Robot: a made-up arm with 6 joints. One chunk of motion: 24 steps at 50 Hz.
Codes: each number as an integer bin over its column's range. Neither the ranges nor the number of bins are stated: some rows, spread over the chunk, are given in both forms.
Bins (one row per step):
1: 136 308 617 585 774 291
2: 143 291 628 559 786 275
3: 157 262 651 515 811 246
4: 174 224 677 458 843 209
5: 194 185 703 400 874 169
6: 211 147 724 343 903 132
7: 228 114 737 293 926 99
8: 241 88 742 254 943 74
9: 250 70 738 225 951 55
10: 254 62 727 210 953 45
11: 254 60 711 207 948 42
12: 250 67 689 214 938 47
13: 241 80 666 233 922 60
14: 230 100 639 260 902 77
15: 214 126 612 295 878 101
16: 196 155 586 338 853 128
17: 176 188 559 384 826 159
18: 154 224 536 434 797 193
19: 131 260 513 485 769 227
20: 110 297 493 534 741 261
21: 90 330 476 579 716 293
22: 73 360 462 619 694 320
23: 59 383 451 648 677 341
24: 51 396 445 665 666 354
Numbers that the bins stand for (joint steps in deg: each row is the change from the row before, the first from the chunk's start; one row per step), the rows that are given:
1: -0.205 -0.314 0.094 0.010 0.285 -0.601
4: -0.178 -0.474 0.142 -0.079 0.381 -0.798
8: -0.131 -0.733 0.194 -0.222 0.522 -1.122
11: -0.122 -0.786 0.169 -0.255 0.529 -1.199
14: -0.139 -0.710 0.112 -0.218 0.464 -1.115
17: -0.177 -0.542 0.048 -0.131 0.358 -0.918
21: -0.237 -0.272 -0.019 0.006 0.203 -0.596
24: -0.264 -0.147 -0.044 0.066 0.133 -0.450
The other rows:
2: -0.200 -0.347 0.103 -0.008 0.302 -0.639
3: -0.190 -0.402 0.121 -0.039 0.337 -0.709
5: -0.164 -0.548 0.163 -0.120 0.425 -0.894
6: -0.152 -0.620 0.180 -0.160 0.465 -0.983
7: -0.140 -0.683 0.190 -0.195 0.498 -1.062
9: -0.125 -0.767 0.191 -0.242 0.533 -1.168
10: -0.122 -0.782 0.182 -0.253 0.536 -1.192
12: -0.125 -0.773 0.152 -0.250 0.515 -1.187
13: -0.131 -0.748 0.133 -0.237 0.492 -1.156
15: -0.150 -0.660 0.090 -0.193 0.430 -1.057
16: -0.163 -0.605 0.069 -0.163 0.395 -0.992
18: -0.192 -0.474 0.029 -0.096 0.317 -0.836
19: -0.208 -0.406 0.011 -0.060 0.278 -0.755
20: -0.223 -0.335 -0.005 -0.026 0.238 -0.673
22: -0.249 -0.215 -0.030 0.034 0.173 -0.531
23: -0.259 -0.172 -0.039 0.054 0.149 -0.481

